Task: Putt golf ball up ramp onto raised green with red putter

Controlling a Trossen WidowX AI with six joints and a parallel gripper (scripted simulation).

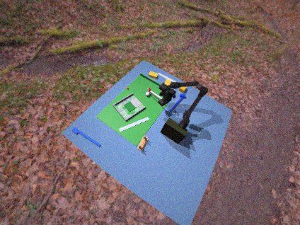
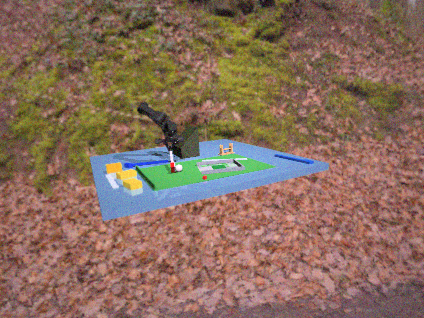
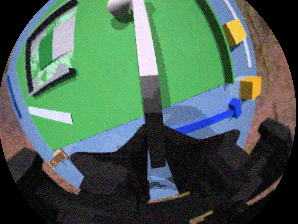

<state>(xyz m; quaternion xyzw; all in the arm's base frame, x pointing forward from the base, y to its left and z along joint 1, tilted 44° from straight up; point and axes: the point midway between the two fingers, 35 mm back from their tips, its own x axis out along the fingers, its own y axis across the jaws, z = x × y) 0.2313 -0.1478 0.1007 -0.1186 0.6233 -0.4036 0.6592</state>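
The red putter is 12 cm ahead of my gripper tip, 4 cm to the right of it and 1 cm below it. Also, from my gripper tip: blue putter: 15 cm to the right, 11 cm behind, 6 cm below; then wooden fence: 44 cm to the left, 4 cm below; then white golf ball: 23 cm ahead, 5 cm below, 4 cm to the right.
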